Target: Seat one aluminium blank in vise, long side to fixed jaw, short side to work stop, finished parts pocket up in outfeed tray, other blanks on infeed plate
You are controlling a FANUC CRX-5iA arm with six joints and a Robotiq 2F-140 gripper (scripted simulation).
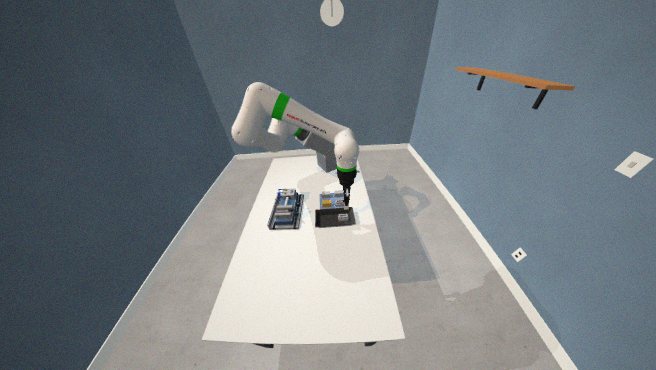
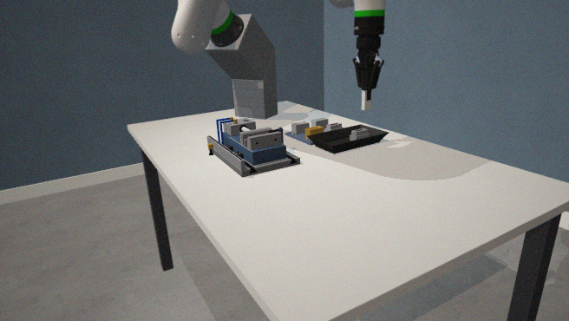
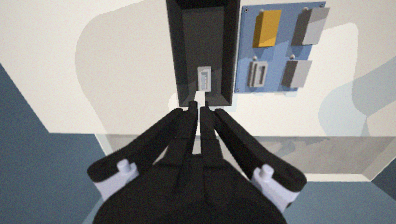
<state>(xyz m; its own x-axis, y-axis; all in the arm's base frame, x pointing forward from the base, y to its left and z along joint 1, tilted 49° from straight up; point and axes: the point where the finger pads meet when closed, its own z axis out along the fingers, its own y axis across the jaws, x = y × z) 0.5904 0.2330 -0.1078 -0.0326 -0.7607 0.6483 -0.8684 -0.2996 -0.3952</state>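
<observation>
The brass blank is 140 mm behind my hand, 120 mm to the right of it and 120 mm below it. The rest, counted from my hand: aluminium blank 230 mm behind, 120 mm to the right, 120 mm below.
</observation>
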